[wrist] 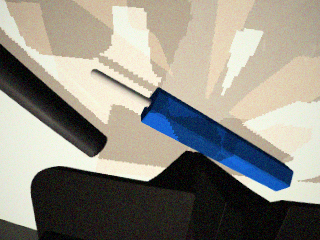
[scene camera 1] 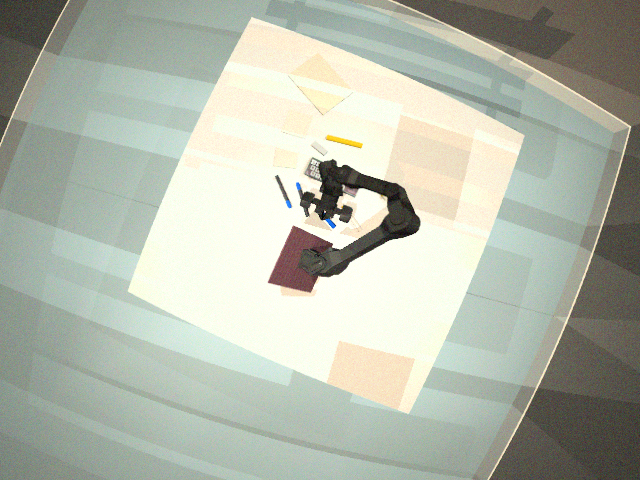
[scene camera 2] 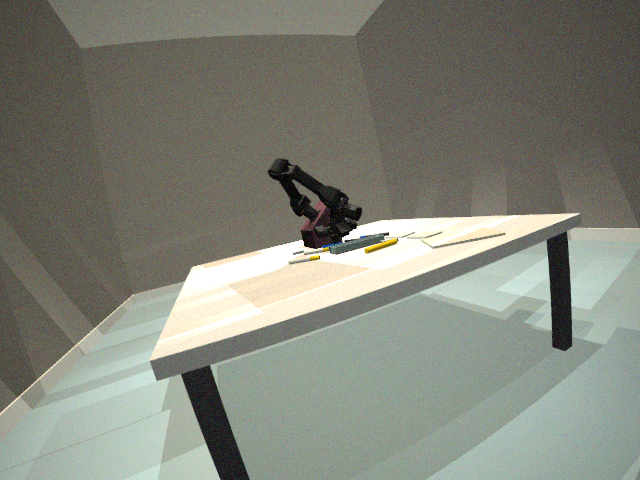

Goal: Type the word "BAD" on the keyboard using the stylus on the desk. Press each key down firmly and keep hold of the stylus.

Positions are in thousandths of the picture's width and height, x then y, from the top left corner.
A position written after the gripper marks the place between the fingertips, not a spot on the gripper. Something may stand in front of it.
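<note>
A stylus (wrist: 517,473) is visible in the scene, and so is the gripper (scene camera 1: 504,457), which the wrist view shows too (wrist: 598,665).
</note>
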